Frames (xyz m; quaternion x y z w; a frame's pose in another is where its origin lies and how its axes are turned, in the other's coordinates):
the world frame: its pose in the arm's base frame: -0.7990 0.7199 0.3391 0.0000 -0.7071 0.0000 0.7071
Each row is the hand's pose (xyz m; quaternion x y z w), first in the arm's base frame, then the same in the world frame.
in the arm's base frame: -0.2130 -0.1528 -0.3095 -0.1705 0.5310 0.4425 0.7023
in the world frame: -0.6486 -0.8727 -0.5860 0.1923 0.8720 0.4334 0.1211
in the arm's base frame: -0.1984 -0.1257 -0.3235 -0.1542 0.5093 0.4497 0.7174
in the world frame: -0.6626 -0.8456 -0.6006 0.2089 0.8674 0.4270 0.1471
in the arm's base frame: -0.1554 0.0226 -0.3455 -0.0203 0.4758 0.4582 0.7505
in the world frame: -0.6846 -0.6973 -0.6436 0.3096 0.8671 0.3384 0.1942
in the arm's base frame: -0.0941 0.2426 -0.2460 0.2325 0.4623 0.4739 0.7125
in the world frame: -0.5851 -0.4773 -0.7049 0.4995 0.8307 0.1707 0.1769
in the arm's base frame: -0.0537 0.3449 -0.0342 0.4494 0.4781 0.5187 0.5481
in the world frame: -0.3733 -0.3750 -0.7453 0.6845 0.7256 0.0490 0.0495
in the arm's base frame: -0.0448 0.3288 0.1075 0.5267 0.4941 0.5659 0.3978
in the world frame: -0.2316 -0.3911 -0.7542 -0.7726 -0.6307 -0.0277 0.0681
